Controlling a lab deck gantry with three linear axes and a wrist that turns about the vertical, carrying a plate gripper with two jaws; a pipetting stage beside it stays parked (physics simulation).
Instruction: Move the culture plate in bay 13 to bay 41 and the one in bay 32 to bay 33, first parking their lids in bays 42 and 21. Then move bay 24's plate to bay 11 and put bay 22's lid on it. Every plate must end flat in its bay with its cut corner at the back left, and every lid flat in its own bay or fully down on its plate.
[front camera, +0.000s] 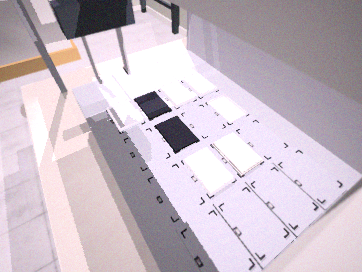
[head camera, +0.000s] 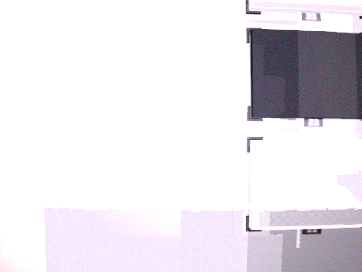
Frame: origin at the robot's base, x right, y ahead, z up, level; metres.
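Where they show: gripper, fingertip midpoint: (front camera: 113, 76); robot's base, origin of the base link: (front camera: 106, 110) (head camera: 248, 227).
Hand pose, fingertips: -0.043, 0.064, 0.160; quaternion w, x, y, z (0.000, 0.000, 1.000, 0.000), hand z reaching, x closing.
Observation:
Each offset is from my fingertips to the top centre of the thing, as dx, dy, dz.
My gripper (front camera: 113, 77) hangs over the far left end of the deck in the front view, jaws apart and nothing between them. A pale plate @[+0.000, +0.000, -0.146] (front camera: 126, 114) (head camera: 300, 175) lies in bay 11; a strip of wells shows in the head view. A dark lid @[-0.107, +0.000, -0.152] (front camera: 152, 105) (head camera: 305, 75) lies in bay 21, another dark lid @[-0.107, +0.164, -0.152] (front camera: 176, 133) in bay 22. A white lid @[-0.321, +0.164, -0.152] (front camera: 227, 109) lies in bay 42. A pale plate @[-0.321, +0.000, -0.146] (front camera: 200, 85) lies in bay 41 and another plate @[-0.214, +0.328, -0.146] (front camera: 237, 152) in bay 33. Glare hides the cut corners. The jaws do not show in the head view.
A white piece @[-0.107, +0.328, -0.146] (front camera: 209, 170) lies in bay 23 and a pale plate @[-0.214, +0.000, -0.146] (front camera: 180, 94) (head camera: 310, 5) in bay 31. A grey post (front camera: 42, 45) slants at the upper left, near an orange beam (front camera: 40, 64). A pale wall (front camera: 280, 65) runs along the deck's back.

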